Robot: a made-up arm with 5 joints. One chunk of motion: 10 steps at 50 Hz.
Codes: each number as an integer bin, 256 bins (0 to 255) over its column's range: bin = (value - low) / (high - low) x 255, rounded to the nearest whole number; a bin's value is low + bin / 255 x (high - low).
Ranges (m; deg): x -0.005..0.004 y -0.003..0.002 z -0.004..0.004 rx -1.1..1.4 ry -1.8..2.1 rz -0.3..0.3
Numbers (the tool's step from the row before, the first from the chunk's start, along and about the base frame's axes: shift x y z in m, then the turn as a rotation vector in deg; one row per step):
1: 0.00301 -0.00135 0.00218 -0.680 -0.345 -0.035
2: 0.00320 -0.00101 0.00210 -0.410 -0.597 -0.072
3: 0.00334 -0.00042 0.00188 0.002 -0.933 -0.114
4: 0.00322 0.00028 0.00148 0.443 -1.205 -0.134
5: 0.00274 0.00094 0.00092 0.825 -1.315 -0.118
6: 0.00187 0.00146 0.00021 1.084 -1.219 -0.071
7: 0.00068 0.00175 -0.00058 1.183 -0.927 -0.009
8: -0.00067 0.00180 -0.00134 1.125 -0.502 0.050
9: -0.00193 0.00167 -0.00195 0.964 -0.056 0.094
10: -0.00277 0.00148 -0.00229 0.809 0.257 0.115
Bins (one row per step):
1: 227 84 197 43 95 113
2: 232 101 194 70 79 97
3: 236 132 187 112 57 79
4: 233 167 175 157 39 71
5: 219 201 157 196 32 77
6: 195 227 134 223 38 97
7: 161 242 109 233 57 124
8: 123 245 85 227 85 149
9: 87 238 65 211 114 167
10: 63 228 55 195 134 176

